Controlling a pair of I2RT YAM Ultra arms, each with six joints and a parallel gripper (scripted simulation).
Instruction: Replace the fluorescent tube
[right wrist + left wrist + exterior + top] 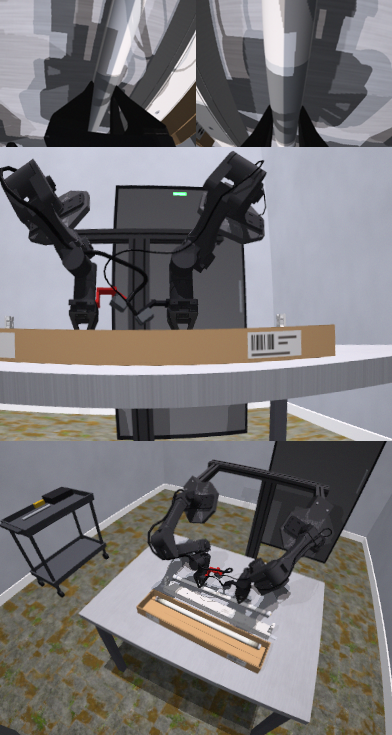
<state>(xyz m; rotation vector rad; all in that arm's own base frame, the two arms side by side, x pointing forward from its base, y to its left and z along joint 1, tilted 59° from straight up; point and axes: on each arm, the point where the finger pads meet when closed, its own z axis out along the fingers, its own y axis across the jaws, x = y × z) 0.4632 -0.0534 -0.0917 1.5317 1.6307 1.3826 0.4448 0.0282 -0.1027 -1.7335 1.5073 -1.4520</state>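
Right now the LED tube is 120 mm to the left of my right hand and 10 mm below it. Round my right hand: light fixture (100 mm ahead, 140 mm to the left, 30 mm above); then carton (250 mm ahead, 130 mm to the left); then old fluorescent tube (200 mm ahead, 130 mm to the left, 10 mm below).
Now: left hand 120 mm to the left of the LED tube and 10 mm above it. From my left hand the other things lie so: light fixture 100 mm to the right, 100 mm ahead, 30 mm above; then carton 250 mm ahead, 110 mm to the right; then old fluorescent tube 200 mm ahead, 110 mm to the right, 10 mm below.
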